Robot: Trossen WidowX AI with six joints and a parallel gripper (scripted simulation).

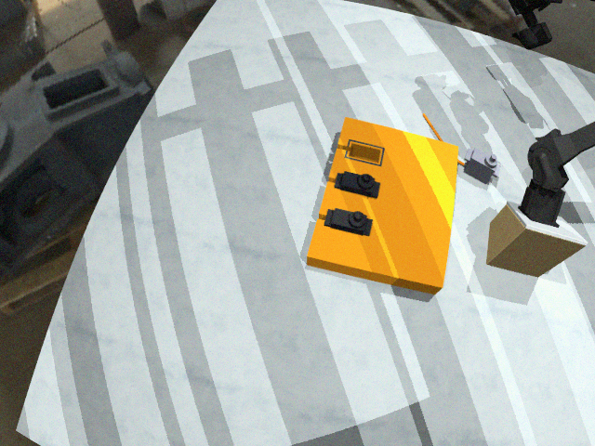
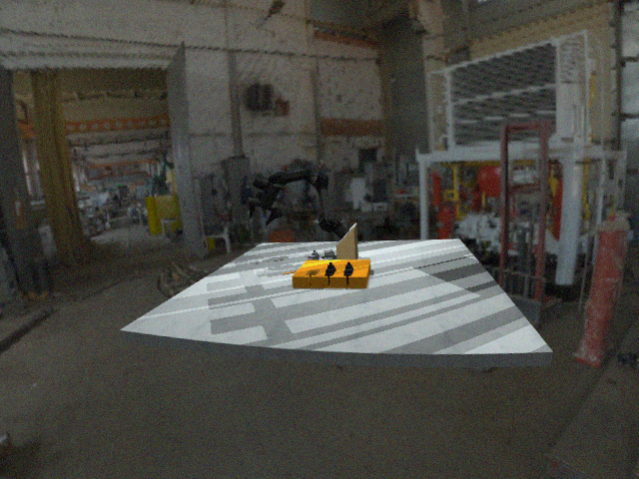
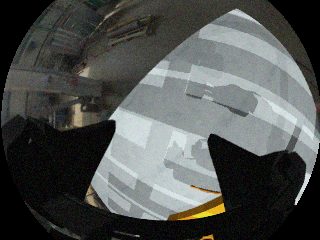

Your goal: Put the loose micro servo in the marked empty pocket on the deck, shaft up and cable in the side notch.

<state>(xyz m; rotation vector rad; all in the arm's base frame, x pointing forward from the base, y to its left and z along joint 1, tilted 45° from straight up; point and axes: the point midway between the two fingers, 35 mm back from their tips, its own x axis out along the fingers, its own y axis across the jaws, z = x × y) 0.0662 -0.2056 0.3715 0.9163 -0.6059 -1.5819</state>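
Now: gripper tip 160 mm short of the orange deck, 390 mm to the right of it and 210 mm above it.
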